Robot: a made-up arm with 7 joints.
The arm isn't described. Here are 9 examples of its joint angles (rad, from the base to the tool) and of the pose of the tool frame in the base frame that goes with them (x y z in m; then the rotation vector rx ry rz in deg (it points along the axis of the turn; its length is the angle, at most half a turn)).
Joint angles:
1: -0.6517 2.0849 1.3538 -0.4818 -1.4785 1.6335 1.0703
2: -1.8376 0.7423 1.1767 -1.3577 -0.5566 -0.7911 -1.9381
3: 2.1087 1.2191 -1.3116 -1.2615 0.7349 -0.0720 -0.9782
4: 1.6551 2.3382 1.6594 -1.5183 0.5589 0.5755 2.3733
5: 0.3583 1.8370 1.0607 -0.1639 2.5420 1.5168 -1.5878
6: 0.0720 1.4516 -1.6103 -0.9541 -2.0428 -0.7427 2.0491
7: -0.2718 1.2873 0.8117 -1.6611 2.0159 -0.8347 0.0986
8: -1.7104 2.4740 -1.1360 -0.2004 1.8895 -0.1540 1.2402
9: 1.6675 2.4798 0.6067 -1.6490 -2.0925 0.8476 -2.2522
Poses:
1: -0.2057 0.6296 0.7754 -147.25 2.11 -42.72
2: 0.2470 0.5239 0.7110 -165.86 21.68 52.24
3: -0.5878 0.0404 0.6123 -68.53 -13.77 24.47
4: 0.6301 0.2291 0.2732 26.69 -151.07 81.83
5: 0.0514 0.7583 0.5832 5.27 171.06 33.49
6: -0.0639 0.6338 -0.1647 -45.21 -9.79 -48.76
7: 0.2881 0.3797 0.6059 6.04 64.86 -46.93
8: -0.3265 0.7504 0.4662 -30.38 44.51 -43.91
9: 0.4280 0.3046 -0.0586 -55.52 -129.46 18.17
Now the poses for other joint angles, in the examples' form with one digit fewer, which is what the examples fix.
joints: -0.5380 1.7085 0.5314 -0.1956 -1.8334 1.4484 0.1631
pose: 0.055 0.801 0.474 112.9 25.9 -49.3
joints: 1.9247 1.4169 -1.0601 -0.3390 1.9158 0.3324 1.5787
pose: -0.505 0.536 0.598 145.5 -18.3 -48.2
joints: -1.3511 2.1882 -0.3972 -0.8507 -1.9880 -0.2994 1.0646
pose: -0.060 0.567 0.801 80.2 -44.5 -123.9
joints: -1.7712 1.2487 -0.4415 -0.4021 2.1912 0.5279 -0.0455
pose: 0.480 0.429 0.699 28.1 128.0 -78.1
